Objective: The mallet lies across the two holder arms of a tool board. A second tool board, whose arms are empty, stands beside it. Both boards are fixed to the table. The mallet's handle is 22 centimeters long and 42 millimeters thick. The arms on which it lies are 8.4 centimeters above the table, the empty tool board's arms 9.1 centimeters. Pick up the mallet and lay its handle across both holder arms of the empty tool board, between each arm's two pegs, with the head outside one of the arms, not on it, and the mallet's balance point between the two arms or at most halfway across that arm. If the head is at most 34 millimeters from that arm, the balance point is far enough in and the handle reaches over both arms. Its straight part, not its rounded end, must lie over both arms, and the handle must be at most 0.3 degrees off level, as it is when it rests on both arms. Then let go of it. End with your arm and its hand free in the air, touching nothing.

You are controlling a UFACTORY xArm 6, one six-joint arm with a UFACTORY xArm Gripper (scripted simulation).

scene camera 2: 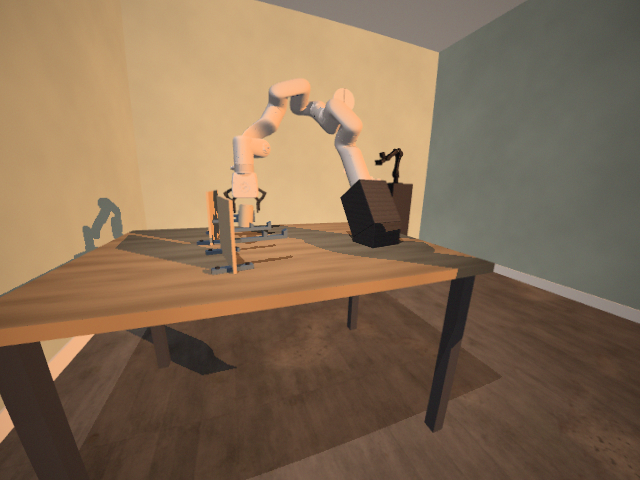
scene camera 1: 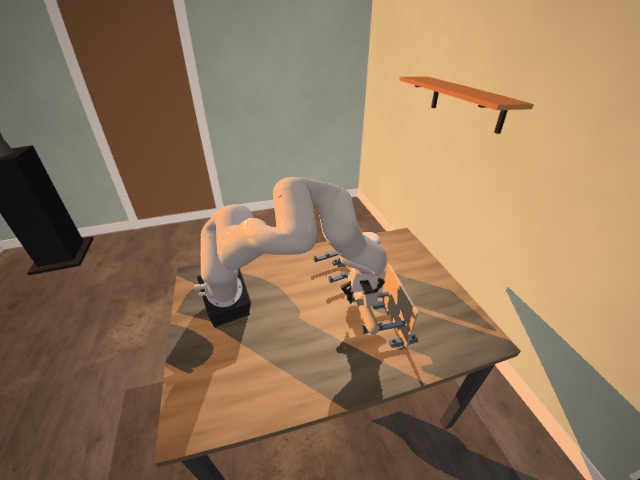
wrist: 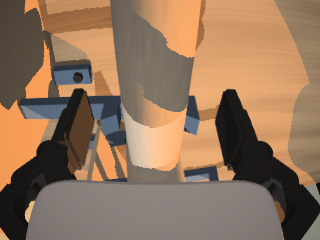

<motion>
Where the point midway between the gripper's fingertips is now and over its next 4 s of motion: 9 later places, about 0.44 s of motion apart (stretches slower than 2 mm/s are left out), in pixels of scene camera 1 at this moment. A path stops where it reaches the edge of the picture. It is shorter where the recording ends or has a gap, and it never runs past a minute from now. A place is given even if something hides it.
The gripper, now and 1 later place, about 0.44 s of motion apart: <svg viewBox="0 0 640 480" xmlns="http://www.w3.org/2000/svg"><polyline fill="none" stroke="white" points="361,299 363,284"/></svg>
</motion>
